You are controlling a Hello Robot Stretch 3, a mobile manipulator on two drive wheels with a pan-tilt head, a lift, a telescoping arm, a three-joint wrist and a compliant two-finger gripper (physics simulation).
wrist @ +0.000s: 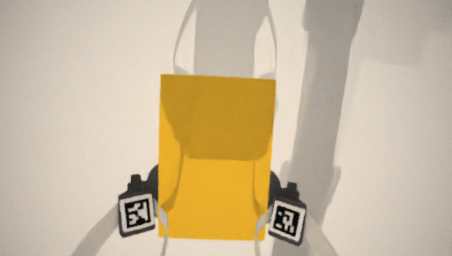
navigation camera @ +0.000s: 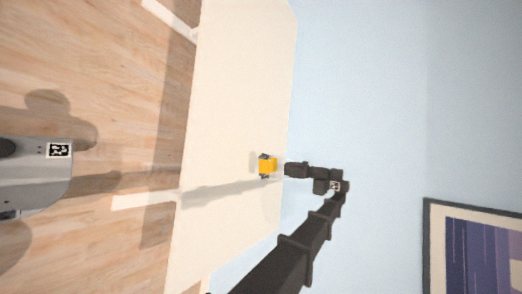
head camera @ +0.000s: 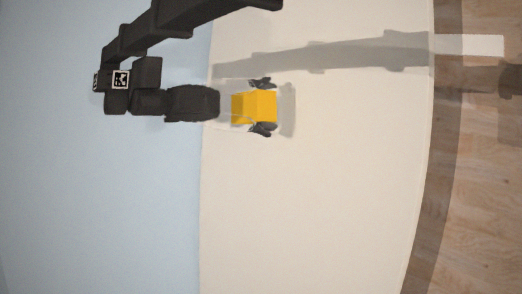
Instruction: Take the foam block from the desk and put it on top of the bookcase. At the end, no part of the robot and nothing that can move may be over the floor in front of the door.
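Frame: origin at the robot's base, x left, y up, z ahead, level; millimetres.
Where they show: gripper, fingertip midpoint: (navigation camera: pixel 258 165) (head camera: pixel 275 106).
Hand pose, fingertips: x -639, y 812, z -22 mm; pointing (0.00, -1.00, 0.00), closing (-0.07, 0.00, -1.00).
After its pixels a point has its place.
The foam block (head camera: pixel 254 106) @[x -634, y 866, z -20 mm] (navigation camera: pixel 267 165) @[x -626, y 866, z -16 mm] (wrist: pixel 215 130) is a yellow box. My gripper (head camera: pixel 263 106) @[x -639, y 812, z -22 mm] (navigation camera: pixel 265 166) @[x -639, y 812, z -22 mm] (wrist: pixel 214 184) @[x -639, y 812, z -22 mm] is shut on it, with one dark fingertip against each of two opposite sides. The block is held above the cream desk top (head camera: pixel 310 210) @[x -619, y 720, z 193 mm] (navigation camera: pixel 240 75) @[x -578, y 720, z 386 mm] (wrist: pixel 65 100); in the head camera view its shadow lies apart from it on the desk. The block's underside is hidden. The bookcase and the door do not show in these views.
The dark telescoping arm (head camera: pixel 185 17) @[x -341, y 1159, z -86 mm] (navigation camera: pixel 280 262) @[x -205, y 1151, z -84 mm] reaches over the desk. A pale blue wall (head camera: pixel 100 200) @[x -1142, y 1067, z 254 mm] (navigation camera: pixel 360 100) @[x -1152, y 1163, z 377 mm] stands along the desk's far edge, with a framed picture (navigation camera: pixel 427 240) @[x -1074, y 1449, z -308 mm] on it. My grey base (navigation camera: pixel 35 175) @[x -81, y 160, z -100 mm] stands on the wood floor (head camera: pixel 485 225) @[x -392, y 0, z 334 mm] (navigation camera: pixel 100 65) @[x -266, y 0, z 448 mm].
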